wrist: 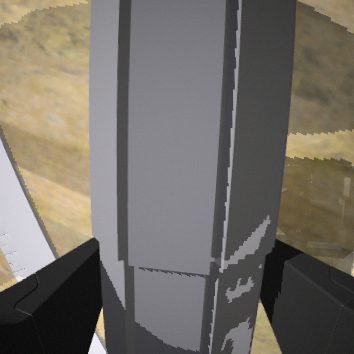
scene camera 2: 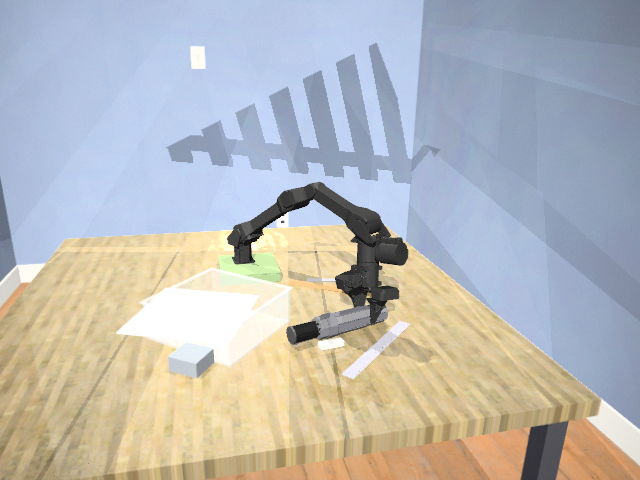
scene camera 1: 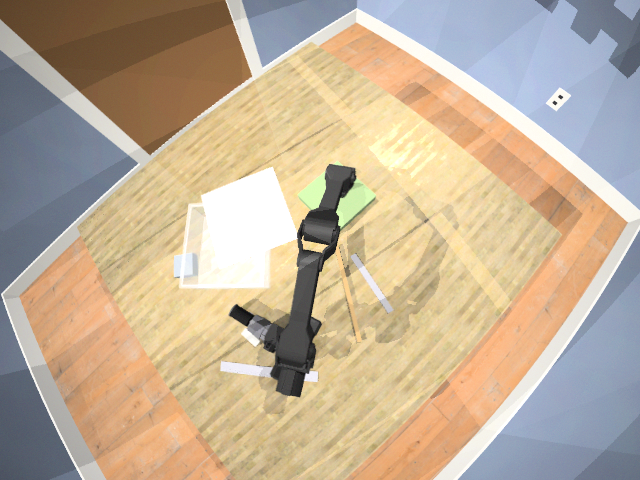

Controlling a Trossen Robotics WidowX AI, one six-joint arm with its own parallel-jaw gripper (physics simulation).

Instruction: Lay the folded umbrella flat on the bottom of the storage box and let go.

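Places are measured from the arm's base along level axes (x back, y left, z down), in millimetres.
Pixels of known places: gripper, fingertip midpoint: (wrist: 179,243) (scene camera 2: 365,321); arm's base, origin of the base link: (scene camera 2: 243,260) (scene camera 1: 340,186).
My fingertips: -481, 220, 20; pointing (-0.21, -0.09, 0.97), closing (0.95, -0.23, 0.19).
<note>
Ahead of a thing's pixels: the offset from my fingertips to its middle, as dx, dy, dz. "*": to the spot under its first point.
The folded umbrella @(-13, -80, -15) (scene camera 1: 258,327) (scene camera 2: 346,321) (wrist: 175,140) is grey with a black handle. It lies roughly level at the table top, to the right of the storage box in the scene camera 2 view. My gripper (scene camera 2: 367,313) (wrist: 179,243) is shut on its grey body near the end away from the handle, one finger against each side. In the scene camera 1 view the arm hides the fingers. The storage box @(+95, -358, -36) (scene camera 1: 225,286) (scene camera 2: 263,322) is translucent, with a white flat panel @(* +231, -393, -56) (scene camera 1: 248,206) (scene camera 2: 191,315) slanting over part of it and hiding part of its inside.
A blue-grey block @(-53, -446, -6) (scene camera 1: 184,265) (scene camera 2: 191,360) is beside the box. A small white block @(-68, -123, +6) (scene camera 1: 250,337) (scene camera 2: 330,344) and a pale strip @(-110, -16, +12) (scene camera 1: 242,368) (scene camera 2: 376,350) (wrist: 20,225) lie near the umbrella. Another strip @(+298, +51, +12) (scene camera 1: 372,284), a thin wooden stick @(+229, +13, +6) (scene camera 1: 348,294) and a green slab (scene camera 1: 359,198) (scene camera 2: 266,266) lie nearer the arm's base.
</note>
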